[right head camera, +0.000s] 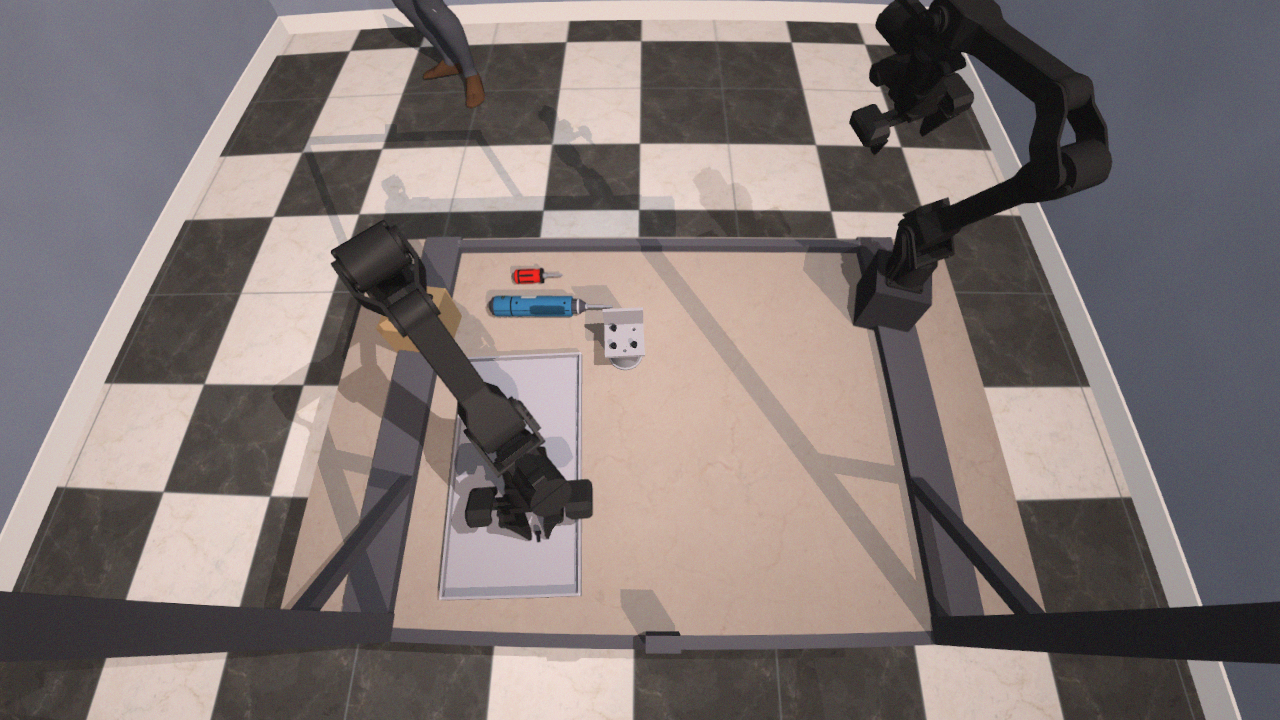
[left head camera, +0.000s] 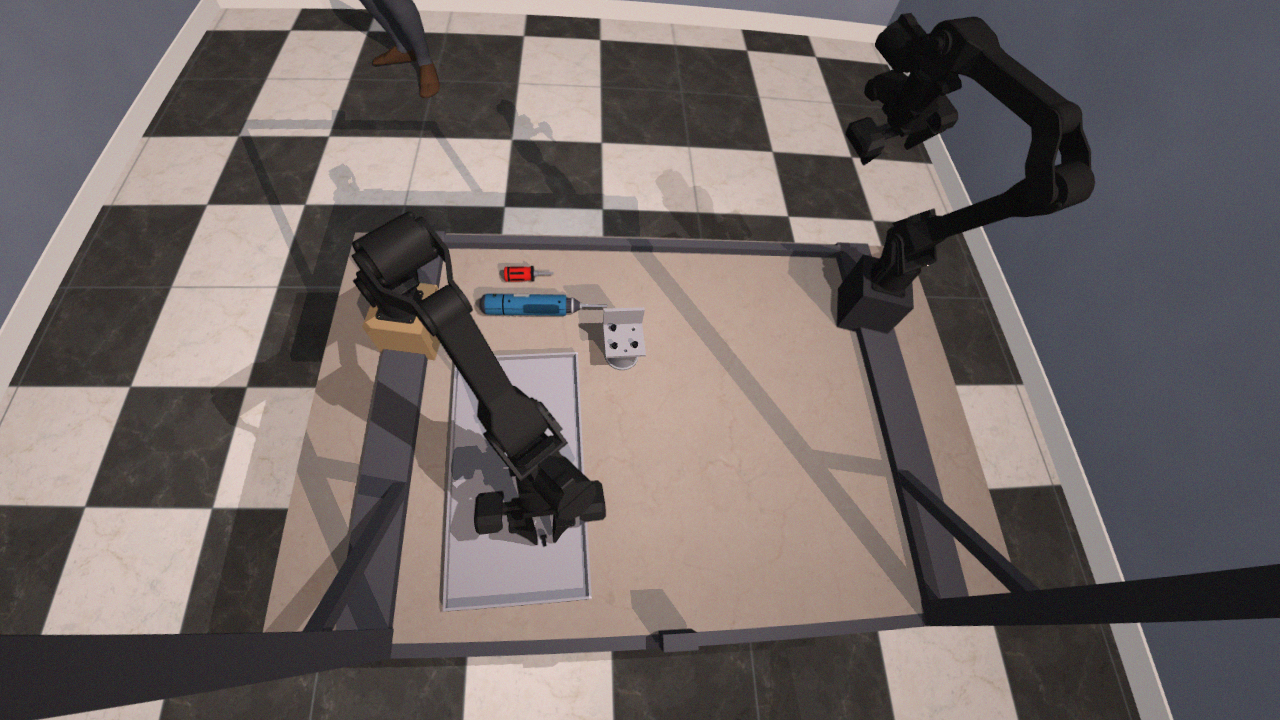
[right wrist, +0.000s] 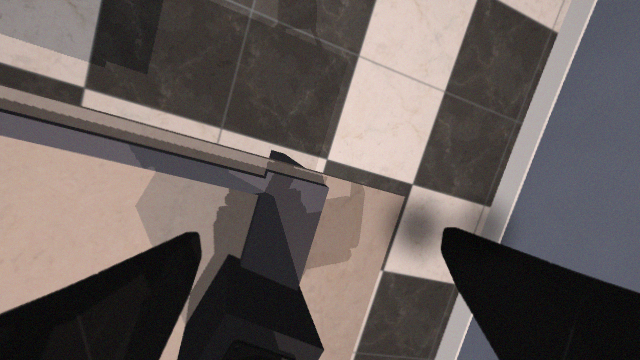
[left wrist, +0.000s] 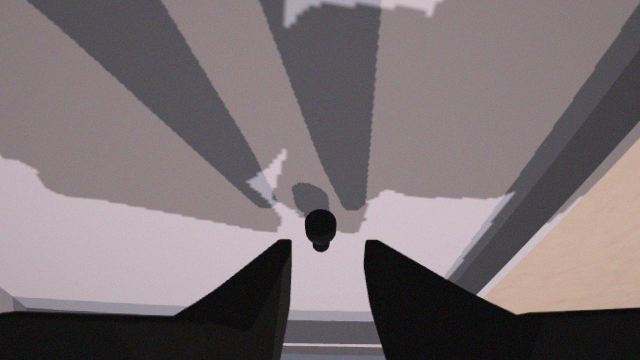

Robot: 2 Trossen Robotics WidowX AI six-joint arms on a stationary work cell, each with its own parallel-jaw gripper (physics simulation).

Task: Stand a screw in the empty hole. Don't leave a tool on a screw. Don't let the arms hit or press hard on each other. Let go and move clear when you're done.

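Frame: origin at the left arm's base, x left, y back, z up, level; millimetres.
Seen in the pictures: left gripper, fingertip midpoint: [right head camera: 539, 537] [left head camera: 545, 541] [left wrist: 328, 252]; right gripper, fingertip midpoint: [right head camera: 897, 143] [left head camera: 884, 155] [right wrist: 323, 240]; right arm's base at its link origin: [right head camera: 904, 275] [left head camera: 888, 280].
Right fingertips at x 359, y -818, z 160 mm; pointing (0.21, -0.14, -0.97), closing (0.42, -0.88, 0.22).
Pixels of each thing's top centre, then the offset from my right fingertips to it.
- black screw at its top centre: [left wrist: 321, 250] [left head camera: 543, 539] [right head camera: 537, 535] dx -697, dy +517, dz -241 mm
- white tray at its top centre: [left head camera: 516, 468] [right head camera: 515, 465] dx -589, dy +580, dz -240 mm
- blue power screwdriver at its top centre: [left head camera: 543, 299] [right head camera: 549, 300] dx -275, dy +590, dz -215 mm
- red screwdriver at its top centre: [left head camera: 528, 269] [right head camera: 537, 271] dx -203, dy +633, dz -227 mm
- tan block at its top centre: [left head camera: 400, 305] [right head camera: 411, 308] dx -359, dy +818, dz -160 mm
A black screw [left head camera: 543, 540] [right head camera: 537, 535] [left wrist: 320, 225] is in the white tray [left head camera: 519, 577] [right head camera: 510, 568] [left wrist: 150, 250]; it looks upright, its round head toward the left wrist camera. My left gripper [left wrist: 328, 252] is low over the tray, partly open and empty, with the screw just beyond the gap between its fingertips. A light grey bracket [left head camera: 623, 335] [right head camera: 623, 335] has black screws in three holes; its upper right hole [left head camera: 633, 328] [right head camera: 633, 329] is empty. My right gripper [right wrist: 323, 240] is wide open and empty, far from the bracket at the picture's upper right.
A blue power screwdriver [left head camera: 528, 305] [right head camera: 534, 306] lies with its bit close to the bracket's upper edge. A red screwdriver [left head camera: 519, 274] [right head camera: 529, 275] lies above it in the picture. A tan block [left head camera: 402, 338] [right head camera: 447, 313] is by the left arm's base. Dark frame beams edge the table.
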